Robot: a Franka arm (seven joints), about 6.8 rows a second.
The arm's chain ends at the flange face. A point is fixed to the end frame.
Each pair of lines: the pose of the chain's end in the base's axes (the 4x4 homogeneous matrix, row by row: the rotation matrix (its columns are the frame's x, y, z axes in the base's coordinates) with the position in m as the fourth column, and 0 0 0 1 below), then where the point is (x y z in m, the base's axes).
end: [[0.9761 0.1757 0.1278 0.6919], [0.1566 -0.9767 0.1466 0.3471], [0.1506 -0.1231 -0.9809 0.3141], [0 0 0 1]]
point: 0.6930 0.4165 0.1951
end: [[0.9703 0.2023 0.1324 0.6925], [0.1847 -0.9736 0.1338 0.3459], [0.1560 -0.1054 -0.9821 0.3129], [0 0 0 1]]
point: 0.6928 0.4134 0.1928
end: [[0.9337 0.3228 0.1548 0.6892], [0.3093 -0.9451 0.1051 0.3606], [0.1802 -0.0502 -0.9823 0.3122], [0 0 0 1]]
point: 0.6861 0.4222 0.1890
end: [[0.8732 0.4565 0.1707 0.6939], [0.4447 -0.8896 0.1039 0.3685], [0.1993 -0.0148 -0.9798 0.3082], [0 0 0 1]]
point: 0.6861 0.4262 0.1834
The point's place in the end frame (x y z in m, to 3 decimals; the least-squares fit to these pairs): -0.006 -0.053 0.127
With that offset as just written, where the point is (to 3 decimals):
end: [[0.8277 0.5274 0.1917 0.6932], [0.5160 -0.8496 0.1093 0.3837], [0.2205 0.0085 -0.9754 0.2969], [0 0 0 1]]
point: 0.685 0.440 0.171
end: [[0.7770 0.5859 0.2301 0.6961], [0.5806 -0.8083 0.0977 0.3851], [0.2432 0.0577 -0.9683 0.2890], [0 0 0 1]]
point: 0.690 0.437 0.162
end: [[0.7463 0.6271 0.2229 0.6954], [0.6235 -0.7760 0.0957 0.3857], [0.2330 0.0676 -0.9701 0.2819], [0 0 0 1]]
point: 0.686 0.435 0.154
